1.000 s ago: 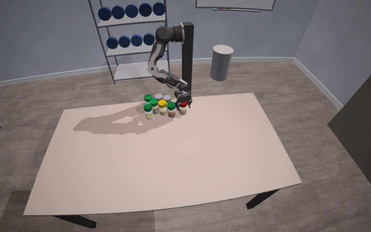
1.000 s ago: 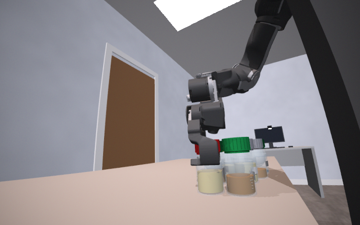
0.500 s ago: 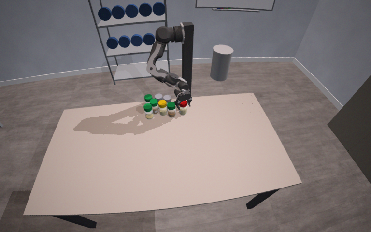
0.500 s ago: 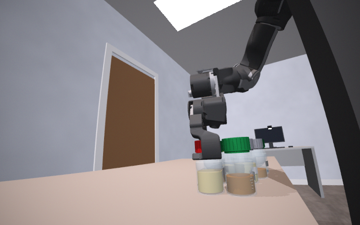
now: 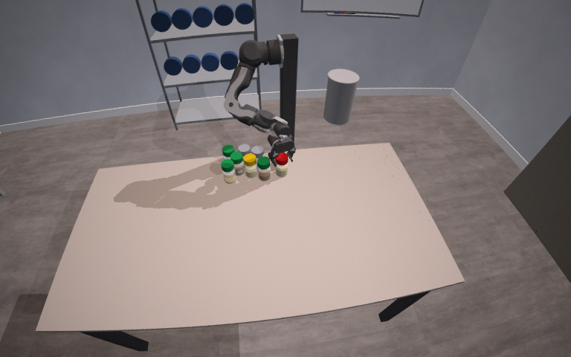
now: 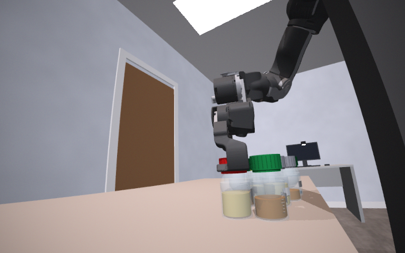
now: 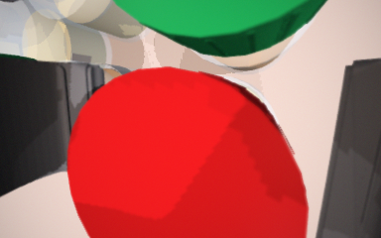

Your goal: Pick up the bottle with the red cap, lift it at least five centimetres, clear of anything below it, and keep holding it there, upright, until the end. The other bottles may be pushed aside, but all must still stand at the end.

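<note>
Right now my hand is 140 mm to the left of the yellow-capped bottle, 30 mm above it and 20 mm past it.
</note>
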